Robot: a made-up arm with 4 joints.
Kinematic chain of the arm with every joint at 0, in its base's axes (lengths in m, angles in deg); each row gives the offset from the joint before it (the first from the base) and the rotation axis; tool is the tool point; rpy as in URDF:
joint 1: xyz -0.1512 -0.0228 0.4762 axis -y
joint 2: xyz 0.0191 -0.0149 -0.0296 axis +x
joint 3: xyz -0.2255 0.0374 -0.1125 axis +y
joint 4: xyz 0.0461 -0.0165 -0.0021 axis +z
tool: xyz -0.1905 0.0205 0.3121 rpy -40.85 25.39 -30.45
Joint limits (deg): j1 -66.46..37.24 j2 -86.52..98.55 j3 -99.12..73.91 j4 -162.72..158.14
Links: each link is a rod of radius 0.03 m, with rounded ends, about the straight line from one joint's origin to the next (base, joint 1, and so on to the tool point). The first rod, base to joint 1, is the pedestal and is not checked.
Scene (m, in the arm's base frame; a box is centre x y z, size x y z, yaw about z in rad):
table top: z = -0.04
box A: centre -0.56 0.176 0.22 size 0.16 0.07 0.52 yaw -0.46
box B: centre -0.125 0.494 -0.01 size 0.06 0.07 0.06 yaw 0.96
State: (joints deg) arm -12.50 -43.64 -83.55 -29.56
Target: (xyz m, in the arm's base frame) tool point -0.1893 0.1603 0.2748
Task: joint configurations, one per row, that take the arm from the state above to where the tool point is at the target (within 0.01 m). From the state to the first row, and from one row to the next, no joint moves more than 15 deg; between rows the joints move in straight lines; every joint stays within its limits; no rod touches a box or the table.
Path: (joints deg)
1: -21.17 -41.09 -68.95 -33.03
2: -29.84 -38.54 -54.35 -36.50
3: -38.51 -35.99 -39.75 -39.97
4: -47.18 -33.44 -25.14 -43.44
5: -55.85 -30.89 -10.54 -46.91
6: -41.84 -42.36 -2.27 -56.65
7: -27.84 -53.84 6.01 -66.38
8: -13.83 -65.31 14.29 -76.12
9: 0.18 -76.79 22.56 -85.85

